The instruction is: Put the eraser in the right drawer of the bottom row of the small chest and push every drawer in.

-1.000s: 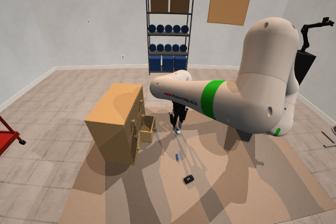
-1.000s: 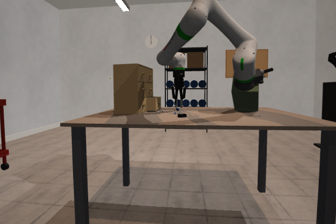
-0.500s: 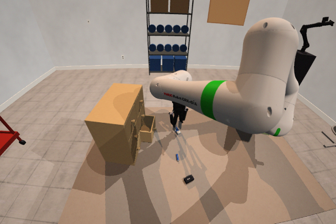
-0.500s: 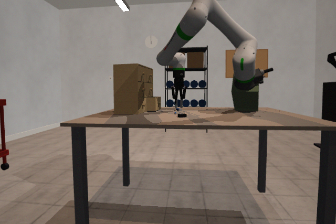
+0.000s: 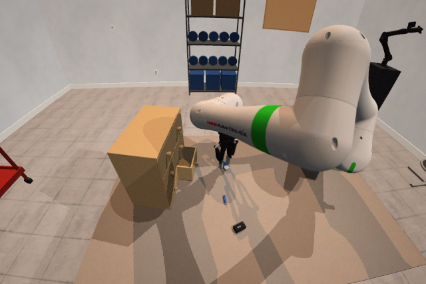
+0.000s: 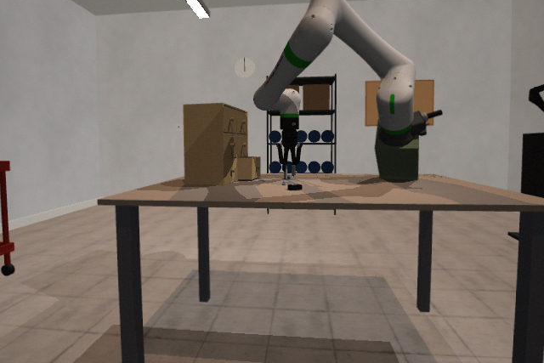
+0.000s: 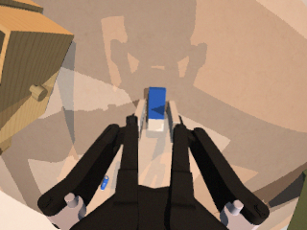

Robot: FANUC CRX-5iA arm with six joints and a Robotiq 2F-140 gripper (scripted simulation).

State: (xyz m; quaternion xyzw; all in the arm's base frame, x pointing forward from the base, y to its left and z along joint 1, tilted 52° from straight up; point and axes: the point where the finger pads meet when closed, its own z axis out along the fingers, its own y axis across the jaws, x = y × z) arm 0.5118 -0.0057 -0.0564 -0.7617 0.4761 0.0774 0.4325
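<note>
Now: the eraser 30 mm below my hand. Round my hand: black block: 90 mm behind, 330 mm to the left, 30 mm below.
</note>
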